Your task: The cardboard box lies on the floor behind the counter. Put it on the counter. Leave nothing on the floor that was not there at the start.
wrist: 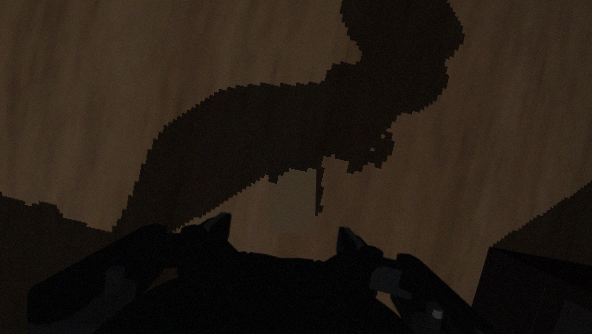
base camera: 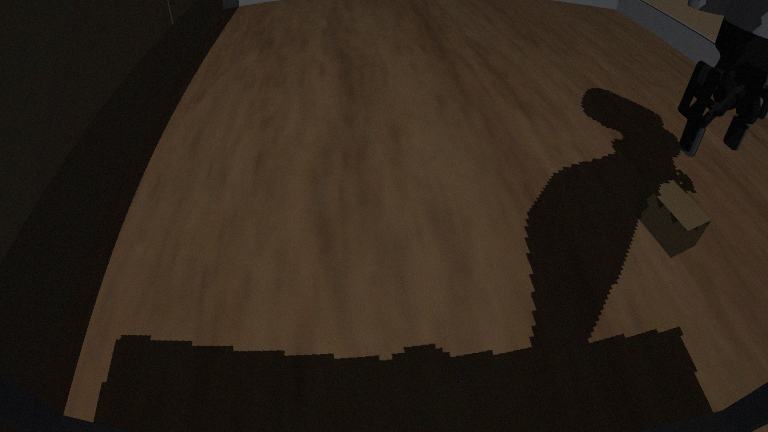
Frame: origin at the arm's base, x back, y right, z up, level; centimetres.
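Seen in the pictures: gripper, fingertip midpoint: [wrist: 284, 232] [base camera: 708, 149].
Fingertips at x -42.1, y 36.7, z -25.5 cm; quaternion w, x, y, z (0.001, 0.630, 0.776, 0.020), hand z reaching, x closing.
A point is followed by its place in that frame.
The cardboard box [base camera: 684, 206] @(x -42.2, y 37.8, z -34.6 cm) [wrist: 294, 200] @(x -42.9, y 37.6, z -34.6 cm) sits on the wooden floor at the right of the base camera view, its tan top lit and its near sides darker. In the wrist view its top shows between and beyond the fingertips, partly in shadow. My gripper [base camera: 711, 146] @(x -42.1, y 36.7, z -25.5 cm) [wrist: 284, 232] @(x -42.1, y 36.7, z -25.5 cm) is open and empty, with its fingers pointing down. It hangs above the floor near the box and does not touch it. I cannot tell for certain which surface is the counter.
A tall dark panel [base camera: 64, 80] @(x -44.3, y -34.9, z -17.8 cm) runs along the left of the base camera view. A pale low wall with a tan surface [base camera: 684, 16] @(x -123.9, y 94.1, z -28.8 cm) stands at the top right. A dark block [wrist: 530, 290] @(x -41.5, y 72.2, z -33.0 cm) is at the lower right of the wrist view. The arm's shadow [base camera: 580, 241] @(x -41.3, y 22.4, z -39.6 cm) crosses the floor.
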